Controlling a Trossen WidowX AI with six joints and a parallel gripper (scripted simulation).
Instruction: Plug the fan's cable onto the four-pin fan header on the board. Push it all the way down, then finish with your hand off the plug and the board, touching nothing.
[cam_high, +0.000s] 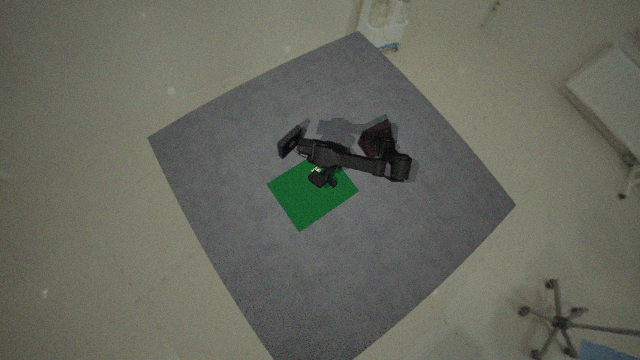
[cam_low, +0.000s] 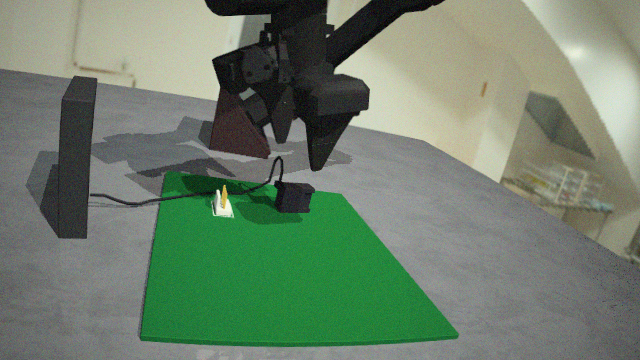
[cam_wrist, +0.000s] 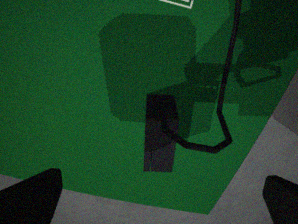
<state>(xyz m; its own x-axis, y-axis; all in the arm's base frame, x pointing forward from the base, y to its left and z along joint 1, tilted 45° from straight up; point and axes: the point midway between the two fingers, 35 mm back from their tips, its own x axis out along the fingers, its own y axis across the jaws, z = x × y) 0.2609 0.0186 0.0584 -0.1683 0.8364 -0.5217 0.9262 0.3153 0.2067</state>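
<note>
My gripper tip is 5 cm above the dark fan cable plug and 1 cm to the right of it. The rest, counted from my gripper tip: white four-pin header: 7 cm to the right, 7 cm below, 3 cm ahead; green board: 8 cm below, 8 cm ahead, 1 cm to the right; black fan: 20 cm to the right, 8 cm ahead, 1 cm below.
</note>
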